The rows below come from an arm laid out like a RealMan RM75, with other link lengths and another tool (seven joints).
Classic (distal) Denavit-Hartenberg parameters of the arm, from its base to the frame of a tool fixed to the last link. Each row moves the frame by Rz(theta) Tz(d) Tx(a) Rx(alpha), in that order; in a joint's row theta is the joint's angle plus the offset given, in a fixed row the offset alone. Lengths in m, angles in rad.
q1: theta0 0, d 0.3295, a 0, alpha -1.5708
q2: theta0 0, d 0, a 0, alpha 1.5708
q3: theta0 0, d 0.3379, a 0, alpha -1.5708
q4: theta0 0, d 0, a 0, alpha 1.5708
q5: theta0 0, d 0.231, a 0, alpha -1.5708
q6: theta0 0, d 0, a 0, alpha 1.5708
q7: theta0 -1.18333, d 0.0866, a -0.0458, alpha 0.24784
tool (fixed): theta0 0, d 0.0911, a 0, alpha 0
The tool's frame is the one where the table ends.
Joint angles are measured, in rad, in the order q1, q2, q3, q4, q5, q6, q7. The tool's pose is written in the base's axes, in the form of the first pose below.
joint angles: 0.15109 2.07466 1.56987 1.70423 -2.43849 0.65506 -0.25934
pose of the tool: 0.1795, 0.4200, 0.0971, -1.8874, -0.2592, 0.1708
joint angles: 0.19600 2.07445 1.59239 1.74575 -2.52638 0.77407 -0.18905
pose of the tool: 0.1693, 0.4251, 0.0980, -1.9353, -0.2987, 0.1618
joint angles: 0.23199 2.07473 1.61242 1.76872 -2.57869 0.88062 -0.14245
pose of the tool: 0.1657, 0.4285, 0.0970, -1.9828, -0.3247, 0.1405
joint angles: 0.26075 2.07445 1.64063 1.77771 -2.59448 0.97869 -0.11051
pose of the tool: 0.1669, 0.4309, 0.0970, -2.0291, -0.3282, 0.1080
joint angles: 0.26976 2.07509 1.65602 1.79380 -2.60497 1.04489 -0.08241
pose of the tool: 0.1685, 0.4294, 0.0979, -2.0557, -0.3263, 0.0790
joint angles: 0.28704 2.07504 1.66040 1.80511 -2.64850 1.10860 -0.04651
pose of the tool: 0.1708, 0.4303, 0.0970, -2.0757, -0.3524, 0.0456
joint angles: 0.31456 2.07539 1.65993 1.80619 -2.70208 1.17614 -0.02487
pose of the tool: 0.1730, 0.4327, 0.0932, -2.1028, -0.4005, 0.0213
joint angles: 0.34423 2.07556 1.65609 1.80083 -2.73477 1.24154 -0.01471
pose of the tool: 0.1730, 0.4340, 0.0868, -2.1435, -0.4400, 0.0122
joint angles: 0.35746 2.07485 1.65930 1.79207 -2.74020 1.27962 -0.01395
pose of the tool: 0.1757, 0.4339, 0.0833, -2.1729, -0.4549, 0.0037
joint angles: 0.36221 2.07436 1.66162 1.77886 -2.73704 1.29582 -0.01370
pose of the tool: 0.1794, 0.4339, 0.0802, -2.1924, -0.4574, -0.0053
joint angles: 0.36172 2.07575 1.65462 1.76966 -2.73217 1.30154 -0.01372
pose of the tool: 0.1811, 0.4324, 0.0753, -2.2116, -0.4565, -0.0047
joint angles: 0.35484 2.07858 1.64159 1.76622 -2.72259 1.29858 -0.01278
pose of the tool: 0.1811, 0.4292, 0.0696, -2.2286, -0.4485, 0.0019
